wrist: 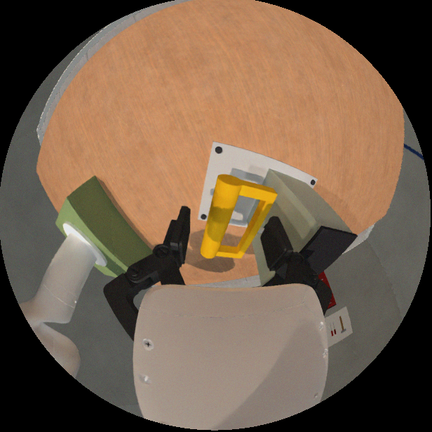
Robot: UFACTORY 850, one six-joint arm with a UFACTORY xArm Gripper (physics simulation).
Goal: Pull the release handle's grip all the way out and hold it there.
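The release handle is yellow, a thick round grip bar joined to a rectangular loop, near the middle of the wrist view. It sits beside a grey-green housing on a light grey base plate with dark screws at its corners. My gripper is open, one black finger to the left of the handle and the other to its right, close to the housing. Nothing is held between the fingers. How far the grip is pulled out, and how the loop joins the housing, I cannot tell from this view.
A green block with a white arm-like part attached lies at the left edge of the wooden table. A dark flat piece is at the housing's near end. A red item and a white card show beyond the table edge.
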